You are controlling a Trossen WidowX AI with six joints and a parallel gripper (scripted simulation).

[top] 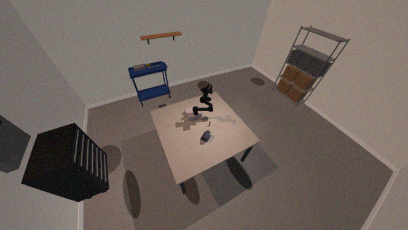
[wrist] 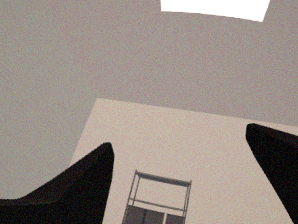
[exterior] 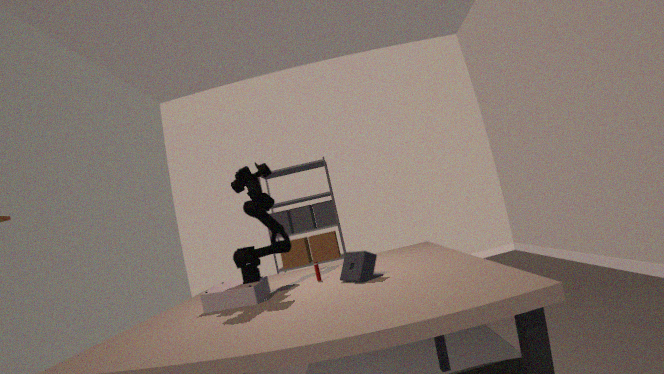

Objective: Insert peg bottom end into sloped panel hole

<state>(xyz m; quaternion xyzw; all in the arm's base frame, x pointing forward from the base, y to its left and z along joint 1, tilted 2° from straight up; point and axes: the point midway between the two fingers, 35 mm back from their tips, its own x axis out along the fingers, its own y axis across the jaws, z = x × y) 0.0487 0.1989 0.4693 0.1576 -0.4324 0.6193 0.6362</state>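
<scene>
Right now my gripper tip is 51 cm above the red peg, 21 cm short of it and 14 cm to the left of it. From my gripper tip the other things lie so: grey sloped panel (52 cm below, 35 cm ahead, 34 cm to the right).
</scene>
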